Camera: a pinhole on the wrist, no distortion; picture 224 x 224 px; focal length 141.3 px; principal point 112.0 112.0 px. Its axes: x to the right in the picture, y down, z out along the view. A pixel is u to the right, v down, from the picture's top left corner.
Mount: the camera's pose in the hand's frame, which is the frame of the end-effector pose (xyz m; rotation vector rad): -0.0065 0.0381 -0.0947 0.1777 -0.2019 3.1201
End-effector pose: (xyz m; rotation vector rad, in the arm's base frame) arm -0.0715 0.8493 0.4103 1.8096 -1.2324 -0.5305
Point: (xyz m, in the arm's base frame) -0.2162 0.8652 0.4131
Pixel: 183.9 62.3
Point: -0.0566 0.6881 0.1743
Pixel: 68.1 192.4
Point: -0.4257 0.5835 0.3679
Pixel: 101.5 47.1
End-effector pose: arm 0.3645 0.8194 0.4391 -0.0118 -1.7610 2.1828
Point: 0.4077 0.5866 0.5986
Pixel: 152.8 158.3
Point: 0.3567 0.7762 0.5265
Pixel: 110.1 186.0
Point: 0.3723 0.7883 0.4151
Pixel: 145.2 108.2
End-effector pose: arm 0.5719 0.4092 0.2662 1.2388 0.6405 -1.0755
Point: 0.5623 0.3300 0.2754
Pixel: 113.4 125.8
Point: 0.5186 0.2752 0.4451
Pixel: 200.1 97.0
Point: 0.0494 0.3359 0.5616
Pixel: outside the picture
